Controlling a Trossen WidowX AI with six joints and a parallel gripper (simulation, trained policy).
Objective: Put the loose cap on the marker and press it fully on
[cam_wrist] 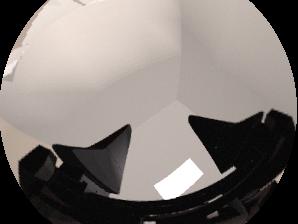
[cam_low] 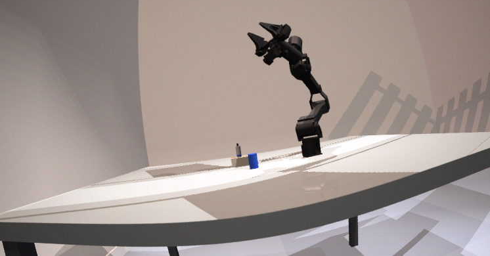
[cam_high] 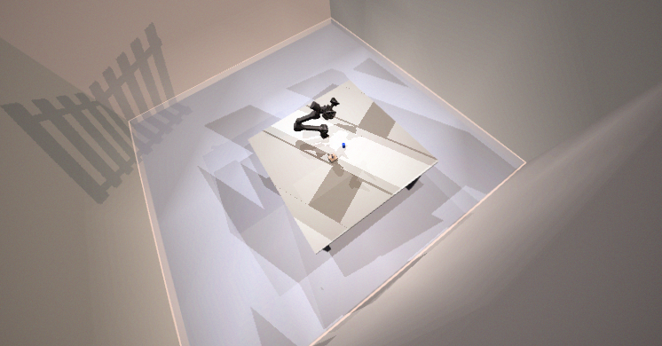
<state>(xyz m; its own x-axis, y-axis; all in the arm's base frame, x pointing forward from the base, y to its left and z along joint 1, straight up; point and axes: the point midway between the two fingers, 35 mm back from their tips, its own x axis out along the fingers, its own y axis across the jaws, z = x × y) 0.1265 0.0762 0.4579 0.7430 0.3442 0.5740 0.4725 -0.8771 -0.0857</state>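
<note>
Now: gripper tip 45 cm above the blue cap, 7 cm short of it and 1 cm to the left of it. The rest, counted from my gripper tip: tan holder block: 46 cm below, 17 cm to the right, 11 cm ahead.
</note>
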